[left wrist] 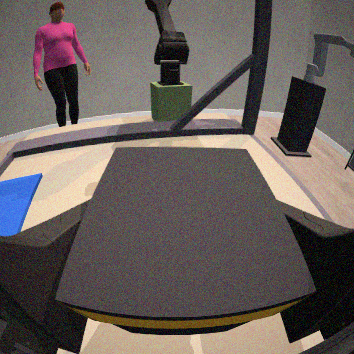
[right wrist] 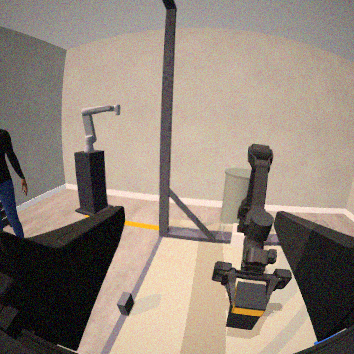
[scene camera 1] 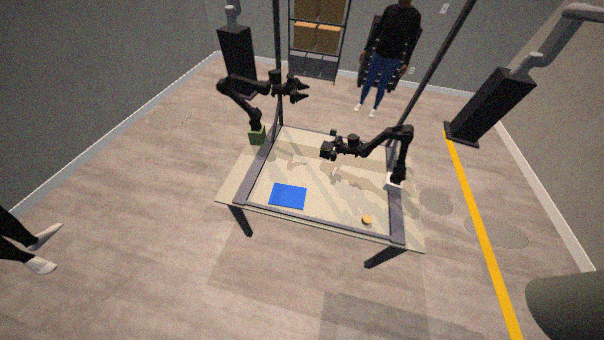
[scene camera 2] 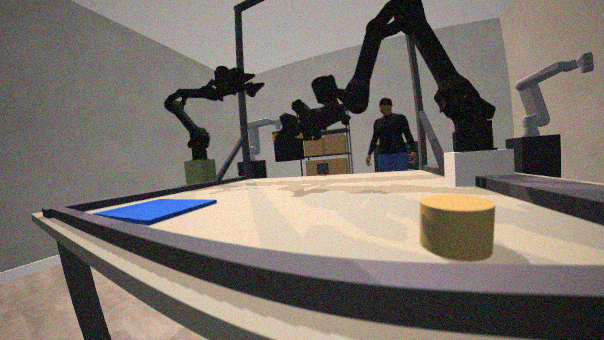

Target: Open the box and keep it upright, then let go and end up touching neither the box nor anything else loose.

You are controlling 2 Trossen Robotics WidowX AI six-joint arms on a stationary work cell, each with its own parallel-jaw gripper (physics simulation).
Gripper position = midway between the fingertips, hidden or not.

Note:
I see my left gripper [scene camera 2: 282,139], my right gripper [scene camera 2: 259,79], a blue mat [scene camera 2: 147,213], a yellow cylinder [scene camera 2: 458,227] and a lid [left wrist: 173,236].
The blue mat shows as well in scene camera 1 [scene camera 1: 290,196]. The lid also shows in the right wrist view [right wrist: 249,299]. My left gripper also shows in the left wrist view [left wrist: 181,198] and in the right wrist view [right wrist: 247,308]. The left wrist view misses the yellow cylinder: it is out of frame. The right wrist view misses the yellow cylinder, which is hidden by my right gripper.

